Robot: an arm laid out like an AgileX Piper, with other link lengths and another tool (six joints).
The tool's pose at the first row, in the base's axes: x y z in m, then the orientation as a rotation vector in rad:
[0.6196, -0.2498, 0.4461, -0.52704, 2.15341, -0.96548]
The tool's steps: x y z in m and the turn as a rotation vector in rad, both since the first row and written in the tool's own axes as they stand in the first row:
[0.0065, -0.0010, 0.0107, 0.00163, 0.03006, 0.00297]
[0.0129, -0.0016, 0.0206, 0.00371, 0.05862, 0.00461]
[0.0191, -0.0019, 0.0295, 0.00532, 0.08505, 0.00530]
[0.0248, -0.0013, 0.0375, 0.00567, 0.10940, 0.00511]
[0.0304, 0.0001, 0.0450, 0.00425, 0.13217, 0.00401]
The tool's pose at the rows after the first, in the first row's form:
[0.6233, -0.2595, 0.4390, -0.51143, 2.17930, -0.97926]
[0.6264, -0.2685, 0.4320, -0.49744, 2.20343, -0.99354]
[0.6289, -0.2766, 0.4253, -0.48537, 2.22583, -1.00689]
[0.6310, -0.2835, 0.4186, -0.47558, 2.24705, -1.01847]
[0.6327, -0.2896, 0.4116, -0.46821, 2.26788, -1.02799]

